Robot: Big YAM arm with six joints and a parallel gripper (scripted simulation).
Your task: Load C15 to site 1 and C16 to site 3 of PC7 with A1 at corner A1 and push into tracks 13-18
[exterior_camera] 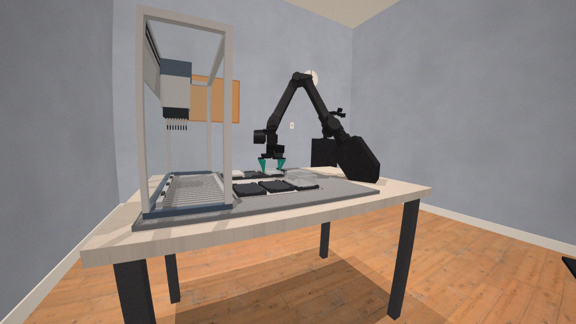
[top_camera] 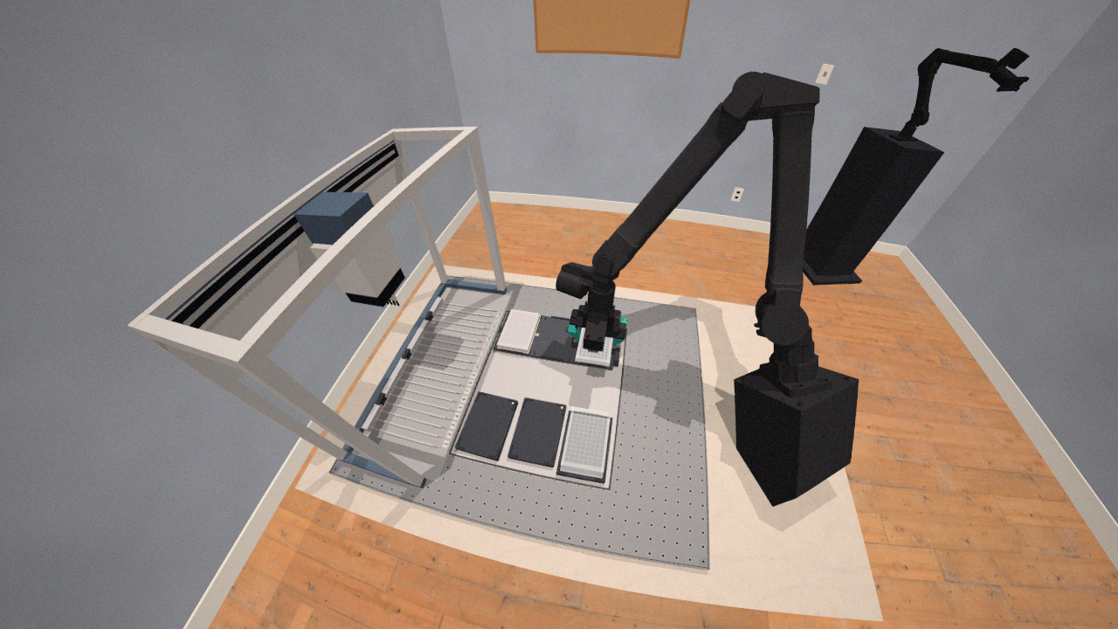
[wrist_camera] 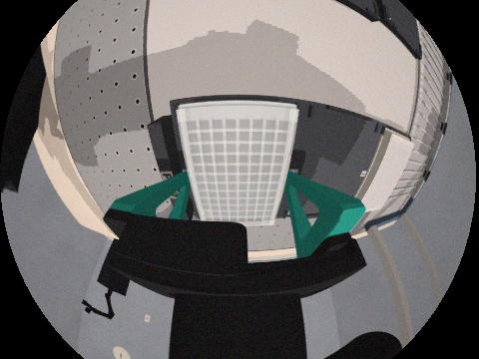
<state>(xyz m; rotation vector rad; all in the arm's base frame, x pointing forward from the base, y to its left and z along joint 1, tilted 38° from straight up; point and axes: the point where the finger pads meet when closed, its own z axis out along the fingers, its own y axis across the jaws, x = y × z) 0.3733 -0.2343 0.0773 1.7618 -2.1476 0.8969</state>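
Right now my hand is 1 cm above the 96-well plate C15. From my hand the other things lie so: dark plate carrier PC7: 10 cm ahead, 2 cm to the right, 1 cm below; then nest S2: 22 cm to the left, 15 cm ahead, 2 cm below; then nest S3: 27 cm ahead, 20 cm to the left, 2 cm below.
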